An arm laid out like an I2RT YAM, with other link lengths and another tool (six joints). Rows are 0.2 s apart.
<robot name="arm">
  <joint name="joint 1" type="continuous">
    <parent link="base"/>
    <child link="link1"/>
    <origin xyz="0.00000 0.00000 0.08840" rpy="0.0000 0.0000 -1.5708"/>
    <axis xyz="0 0 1"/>
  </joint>
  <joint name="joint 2" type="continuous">
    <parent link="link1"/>
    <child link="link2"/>
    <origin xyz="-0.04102 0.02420 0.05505" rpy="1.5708 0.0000 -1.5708"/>
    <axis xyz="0 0 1"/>
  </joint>
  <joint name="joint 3" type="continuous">
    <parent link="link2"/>
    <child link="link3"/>
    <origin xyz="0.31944 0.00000 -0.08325" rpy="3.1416 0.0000 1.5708"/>
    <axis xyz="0 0 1"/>
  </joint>
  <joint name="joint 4" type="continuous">
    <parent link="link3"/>
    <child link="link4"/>
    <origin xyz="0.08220 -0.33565 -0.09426"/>
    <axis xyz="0 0 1"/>
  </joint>
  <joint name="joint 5" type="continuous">
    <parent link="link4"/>
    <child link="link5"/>
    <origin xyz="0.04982 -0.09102 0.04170" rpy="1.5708 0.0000 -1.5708"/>
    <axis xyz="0 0 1"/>
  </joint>
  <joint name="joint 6" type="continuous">
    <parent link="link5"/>
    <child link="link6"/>
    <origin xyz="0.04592 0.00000 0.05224" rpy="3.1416 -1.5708 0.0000"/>
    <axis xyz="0 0 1"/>
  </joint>
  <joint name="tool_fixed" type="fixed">
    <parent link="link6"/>
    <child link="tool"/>
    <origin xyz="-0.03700 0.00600 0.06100" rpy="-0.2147 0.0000 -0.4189"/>
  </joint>
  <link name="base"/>
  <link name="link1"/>
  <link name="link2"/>
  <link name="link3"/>
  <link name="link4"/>
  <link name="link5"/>
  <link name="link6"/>
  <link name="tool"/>
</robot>
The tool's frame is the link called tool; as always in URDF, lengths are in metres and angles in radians. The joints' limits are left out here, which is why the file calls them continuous.
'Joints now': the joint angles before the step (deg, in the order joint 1, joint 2, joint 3, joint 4, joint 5, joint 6). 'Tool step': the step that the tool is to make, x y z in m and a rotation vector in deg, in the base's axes. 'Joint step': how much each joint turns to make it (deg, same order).
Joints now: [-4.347 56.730 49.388 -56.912 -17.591 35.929]
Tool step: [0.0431 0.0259 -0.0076 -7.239 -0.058 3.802]
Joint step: [7.219 8.670 3.659 5.143 7.999 -0.086]
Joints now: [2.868 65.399 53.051 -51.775 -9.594 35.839]
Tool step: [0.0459 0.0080 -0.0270 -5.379 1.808 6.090]
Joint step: [0.956 10.604 3.679 3.809 2.685 -6.918]
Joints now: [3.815 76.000 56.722 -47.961 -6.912 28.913]
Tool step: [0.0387 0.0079 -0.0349 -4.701 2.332 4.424]
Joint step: [1.037 9.824 3.352 3.335 2.983 -4.810]
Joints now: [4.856 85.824 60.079 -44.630 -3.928 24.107]
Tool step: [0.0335 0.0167 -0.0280 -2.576 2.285 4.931]
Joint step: [1.647 8.828 4.793 1.282 1.191 -3.857]
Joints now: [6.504 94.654 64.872 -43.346 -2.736 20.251]
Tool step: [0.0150 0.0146 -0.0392 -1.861 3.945 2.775]
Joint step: [1.608 7.142 2.338 0.596 1.002 -1.473]
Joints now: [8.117 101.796 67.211 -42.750 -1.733 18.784]
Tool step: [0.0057 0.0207 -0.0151 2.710 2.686 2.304]
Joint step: [1.573 3.580 2.236 -0.896 -3.176 -0.098]
